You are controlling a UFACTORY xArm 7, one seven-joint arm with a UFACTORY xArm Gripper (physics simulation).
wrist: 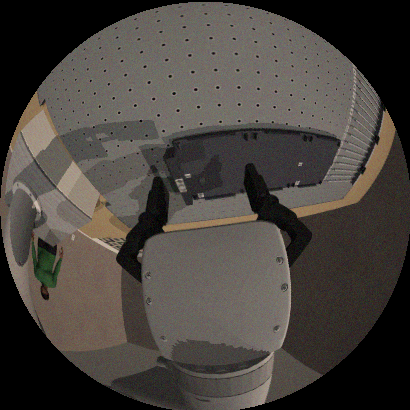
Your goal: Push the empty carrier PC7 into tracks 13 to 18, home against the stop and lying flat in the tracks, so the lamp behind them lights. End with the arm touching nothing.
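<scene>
The empty carrier PC7 is a dark, shallow rectangular tray across the middle of the view. Its right end is at the mouths of the near tracks; whether it has entered them, and whether it lies fully flat, I cannot tell. The track numbers are not readable, and I cannot make out a lamp. My gripper is open and empty. Its left finger shows just left of the carrier's left end, and its right finger shows in front of the carrier's middle. Contact and height above the carrier cannot be told.
The carrier lies on a grey perforated board with a wooden edge. Dark clips sit along the tracks' far side. A pale box-shaped part and grey arm part are at the left. A figure in green is beyond.
</scene>
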